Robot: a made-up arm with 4 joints. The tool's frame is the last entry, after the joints.
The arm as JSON. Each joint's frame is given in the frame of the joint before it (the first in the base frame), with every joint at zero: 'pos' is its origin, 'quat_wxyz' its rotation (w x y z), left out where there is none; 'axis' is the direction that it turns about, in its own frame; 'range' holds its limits. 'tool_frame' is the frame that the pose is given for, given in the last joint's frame.
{
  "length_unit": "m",
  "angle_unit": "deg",
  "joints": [
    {
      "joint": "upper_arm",
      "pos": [
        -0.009,
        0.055,
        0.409
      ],
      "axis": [
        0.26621,
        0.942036,
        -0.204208
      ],
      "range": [
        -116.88,
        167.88
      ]
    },
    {
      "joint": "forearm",
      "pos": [
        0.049,
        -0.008,
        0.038
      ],
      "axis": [
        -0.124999,
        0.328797,
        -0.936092
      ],
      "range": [
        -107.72,
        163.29
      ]
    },
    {
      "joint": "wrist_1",
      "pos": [
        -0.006,
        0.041,
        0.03
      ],
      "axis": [
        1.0,
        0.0,
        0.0
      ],
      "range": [
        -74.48,
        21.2
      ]
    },
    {
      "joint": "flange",
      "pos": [
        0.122,
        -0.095,
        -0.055
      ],
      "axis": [
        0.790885,
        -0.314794,
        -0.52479
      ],
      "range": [
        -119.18,
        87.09
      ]
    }
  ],
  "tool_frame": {
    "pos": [
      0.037,
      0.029,
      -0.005
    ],
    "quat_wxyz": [
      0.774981,
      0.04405,
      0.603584,
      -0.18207
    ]
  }
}
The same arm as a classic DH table. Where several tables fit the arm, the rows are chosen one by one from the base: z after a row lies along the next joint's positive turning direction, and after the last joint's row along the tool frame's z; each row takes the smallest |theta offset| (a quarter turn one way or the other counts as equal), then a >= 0, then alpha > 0; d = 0 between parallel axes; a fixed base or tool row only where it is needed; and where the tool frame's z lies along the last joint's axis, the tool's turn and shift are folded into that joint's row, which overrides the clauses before.
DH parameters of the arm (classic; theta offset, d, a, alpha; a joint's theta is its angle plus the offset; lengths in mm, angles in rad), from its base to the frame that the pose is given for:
base (fixed): -0.2754 419.5 -23.6 -1.7765
upper_arm: 0.2395 75.2 38.8 -1.0842
forearm: 1.1916 -70.2 -48.6 1.6961
wrist_1: -0.8781 -10 53.2 -0.6585
flange: 0.5503 168.5 -39.6 0.8264
tool (fixed): 1.5 16.5 0 0
Joint limits (rad, base to tool): -2.0399..2.9301 -1.8801..2.8499 -1.2999..0.37 -2.0801..1.52

